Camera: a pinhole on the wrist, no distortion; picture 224 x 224 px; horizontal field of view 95.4 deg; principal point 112.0 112.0 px. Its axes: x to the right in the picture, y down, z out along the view. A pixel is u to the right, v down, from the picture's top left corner.
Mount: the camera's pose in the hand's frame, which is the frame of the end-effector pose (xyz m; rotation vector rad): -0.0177 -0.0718 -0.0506 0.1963 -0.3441 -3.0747
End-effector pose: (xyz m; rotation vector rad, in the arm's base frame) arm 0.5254 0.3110 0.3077 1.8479 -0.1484 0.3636
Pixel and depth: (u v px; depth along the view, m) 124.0 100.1 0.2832
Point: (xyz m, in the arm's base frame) 0.4728 0.0965 0.2415
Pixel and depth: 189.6 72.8 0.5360
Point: 0.0571 -0.1514 0.2519
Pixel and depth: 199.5 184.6 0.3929
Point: 0.2916 0.0302 -0.1649
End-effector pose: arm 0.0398 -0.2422 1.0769 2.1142 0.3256 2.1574
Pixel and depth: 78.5 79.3 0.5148
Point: 0.4831 -0.3948 1.2053
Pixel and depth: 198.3 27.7 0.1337
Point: 0.0888 -0.3295 0.9440
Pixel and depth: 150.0 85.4 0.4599
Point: 0.4029 -0.4021 0.8667
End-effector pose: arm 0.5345 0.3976 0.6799 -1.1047 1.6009 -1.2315
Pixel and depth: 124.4 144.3 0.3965
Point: 0.9201 0.3973 0.7306
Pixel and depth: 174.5 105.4 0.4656
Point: 0.9695 0.6549 0.6018
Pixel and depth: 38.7 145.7 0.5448
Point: 0.9983 -0.0566 0.6500
